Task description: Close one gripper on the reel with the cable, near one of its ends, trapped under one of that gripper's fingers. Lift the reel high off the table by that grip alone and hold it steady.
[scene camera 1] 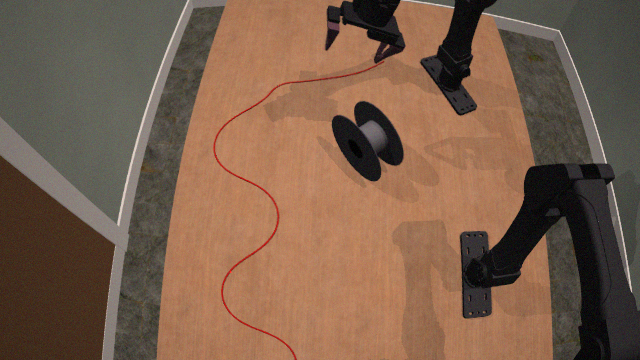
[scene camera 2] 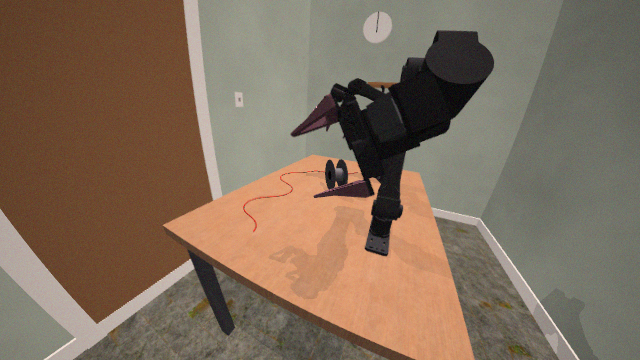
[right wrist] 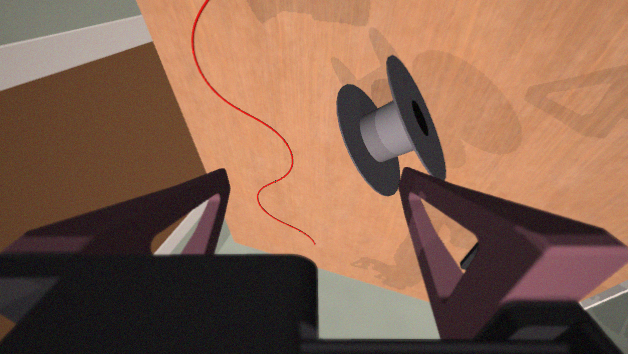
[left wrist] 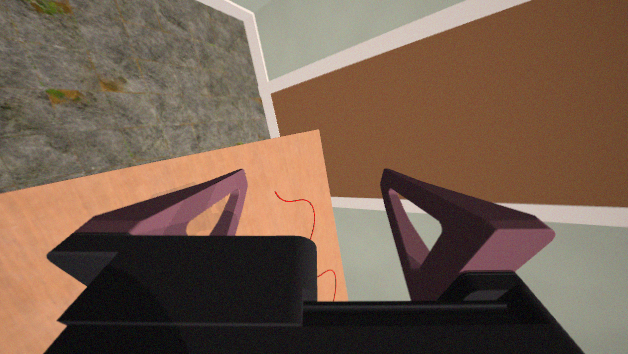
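Where they show: left gripper, fingertip midpoint: (scene camera 2: 302, 165) (left wrist: 313, 176); right gripper, fingertip midpoint: (scene camera 1: 351, 54) (scene camera 2: 334, 134) (right wrist: 314, 177); left arm's base, origin of the base link: (scene camera 1: 475, 274) (scene camera 2: 378, 233); right arm's base, origin of the base link: (scene camera 1: 448, 84).
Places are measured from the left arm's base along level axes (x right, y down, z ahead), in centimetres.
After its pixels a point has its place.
The black reel (scene camera 1: 374, 137) @(x 26.7, y -11.0, z 24.4 cm) (scene camera 2: 340, 175) @(x 25.8, y -8.8, z 22.6 cm) (right wrist: 385, 132) @(x 28.7, y -10.9, z 26.6 cm) with a pale grey drum stands on the rims of its two discs on the table. The red cable (scene camera 1: 278, 215) @(x 13.4, y -0.2, z 43.5 cm) (scene camera 2: 292, 187) @(x 16.7, y -0.3, z 44.6 cm) (left wrist: 314, 215) @(x -2.3, y -0.2, z 54.3 cm) (right wrist: 292, 160) @(x 12.3, y -0.2, z 43.5 cm) lies on the table in waves, apart from the reel. One cable end lies near the top in scene camera 1, close below a right fingertip in the picture. My right gripper (scene camera 1: 351, 55) @(x 34.9, y -26.9, z 30.2 cm) (right wrist: 314, 177) @(x 34.9, y -26.9, z 30.2 cm) is open and empty above the table, apart from the reel; the left arm mostly hides it in scene camera 2. My left gripper (scene camera 2: 304, 165) @(x -30.2, y -30.5, z 14.2 cm) (left wrist: 313, 176) @(x -30.2, y -30.5, z 14.2 cm) is open and empty, high above the table.
The wooden table (scene camera 1: 325, 300) @(x -4.7, y 0.0, z 33.3 cm) (scene camera 2: 400, 310) @(x -25.1, y 0.0, z -7.2 cm) carries both arm bases: the right arm's base plate (scene camera 1: 467, 106) @(x 44.1, y -0.9, z -3.2 cm) at the upper right and the left arm's base plate (scene camera 1: 477, 300) @(x -6.2, y -1.0, z 0.1 cm) (scene camera 2: 377, 245) @(x -7.4, y -1.0, z -0.1 cm) at the lower right in scene camera 1. Arm shadows fall across the table.
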